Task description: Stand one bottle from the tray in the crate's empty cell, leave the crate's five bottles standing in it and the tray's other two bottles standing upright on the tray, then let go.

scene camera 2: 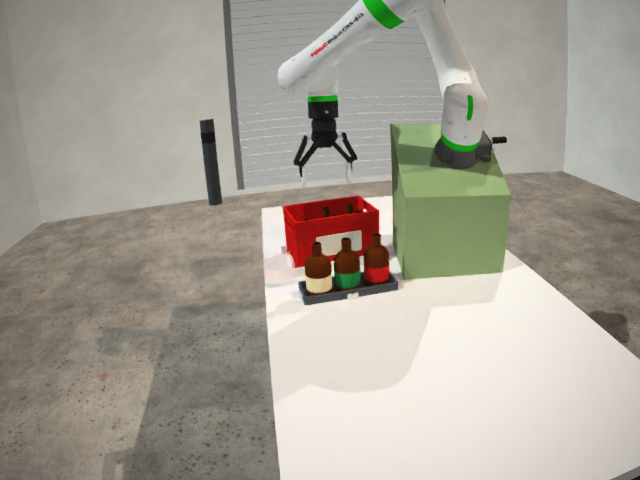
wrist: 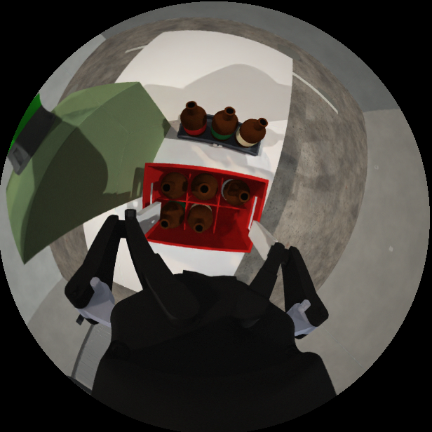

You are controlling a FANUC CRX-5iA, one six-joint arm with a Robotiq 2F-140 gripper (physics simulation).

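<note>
My gripper is open and empty, pointing down above the red crate. The crate stands on the table with five brown bottles upright in its cells; its empty cell is at the lower right in the wrist view. The dark tray beside the crate holds three upright brown bottles in a row: one with a cream label, one with a green label in the middle, and one with a red label.
The green block that carries the arm's base stands on the white table, close beside the crate and the tray. A table edge runs along the crate's other side. A dark post stands farther off at the left.
</note>
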